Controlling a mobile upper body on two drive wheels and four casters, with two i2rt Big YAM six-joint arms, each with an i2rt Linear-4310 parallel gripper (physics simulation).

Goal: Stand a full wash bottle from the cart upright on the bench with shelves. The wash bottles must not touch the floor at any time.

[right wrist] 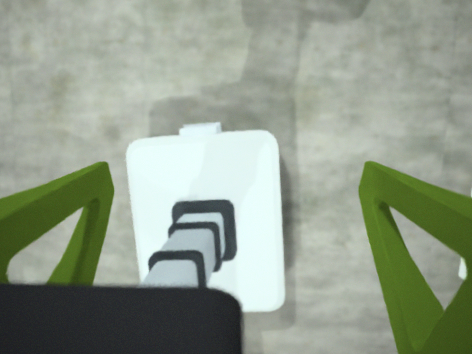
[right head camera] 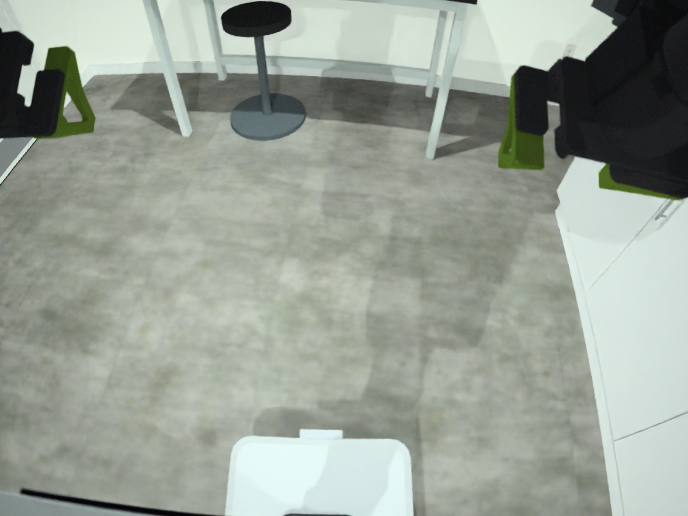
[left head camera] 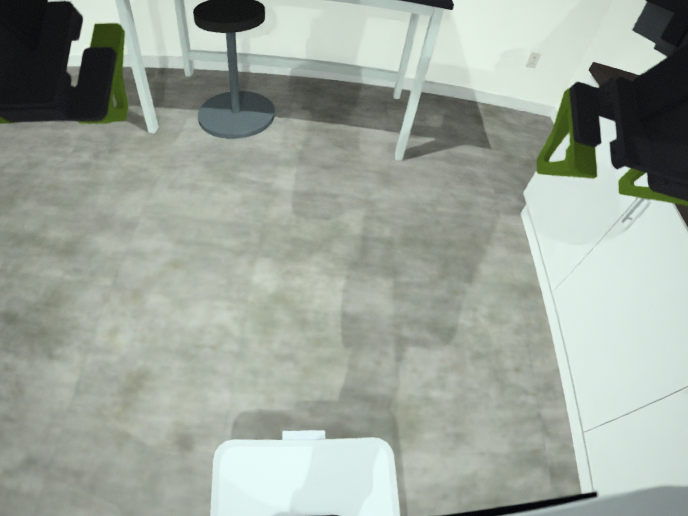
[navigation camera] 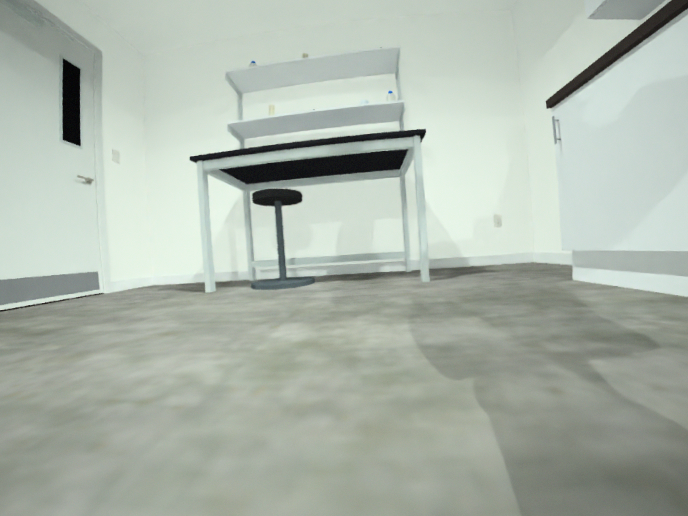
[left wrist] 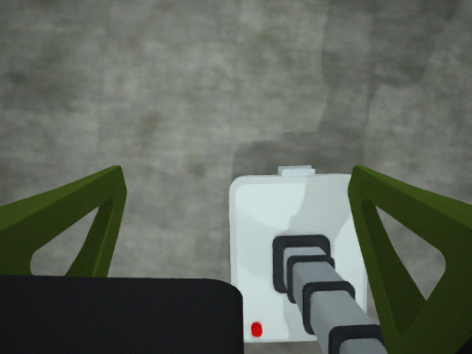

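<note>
The bench with shelves (left head camera: 415,91) (right head camera: 444,83) (navigation camera: 204,222) has a black top and pale legs; in the navigation camera it stands ahead against the back wall, its worktop seen from below. The cart and a wash bottle on it do not show in these views. My left gripper (left wrist: 237,178) is open and empty, held above the floor at the left side of the head views. My right gripper (right wrist: 236,175) is open and empty, at the right side of the head views. The top surface of the bench is hidden.
A black stool (left head camera: 228,15) (right head camera: 256,19) (navigation camera: 277,196) stands at the bench's front. Small blue-capped bottles (navigation camera: 390,96) stand on the shelves. White cabinets (left head camera: 622,311) (right head camera: 644,333) (navigation camera: 622,177) line the right side. A door (navigation camera: 33,183) is at the left. My white base (left head camera: 266,472) (right head camera: 277,472) (left wrist: 260,210) (right wrist: 160,165) shows below.
</note>
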